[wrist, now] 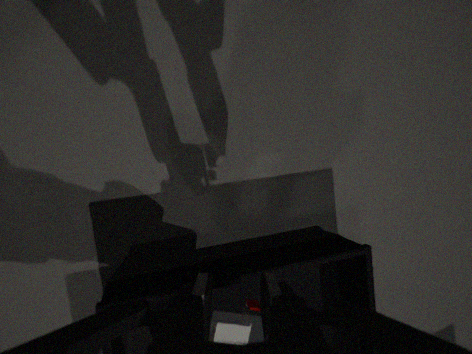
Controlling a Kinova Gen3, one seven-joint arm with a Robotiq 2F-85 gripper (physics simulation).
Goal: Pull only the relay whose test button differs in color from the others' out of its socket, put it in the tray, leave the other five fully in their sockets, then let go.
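Frame: origin at the arm's base, x ahead, y left, z up, level; centimetres.
Seen in the pictures: gripper, fingertip midpoint: (236, 292).
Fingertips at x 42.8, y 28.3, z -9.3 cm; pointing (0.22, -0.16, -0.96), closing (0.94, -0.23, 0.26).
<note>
Offsets run from my fingertips to a thing's top centre. "spot": to the spot under its first point. Level surfaces: height alone.
My gripper (236, 292) is at the bottom centre of the wrist view, shut on a relay. The relay {spot: dy -0.5, dx -0.7, dz +1.4 cm} (232, 318) shows between the fingers as a dark-grey, see-through-looking block with a small red test button and a pale label on its top. The black tray {spot: dy -0.4, dx +4.5, dz -4.9 cm} (280, 245) spans the lower part of the view around and behind the fingers, and the relay is over or inside it. The relay's underside is hidden, so I cannot tell whether it touches the tray floor. The other five relays and the sockets do not show.
The tray's far wall and its right corner {spot: dy -1.0, dx +9.1, dz -1.5 cm} (369, 248) stand near the fingers. Dark shadows of the arm and gripper fall across the grey surface {dz -5.1 cm} (400, 125) and over the tray's left part. The view is dim, and the tray's inside is very dark.
</note>
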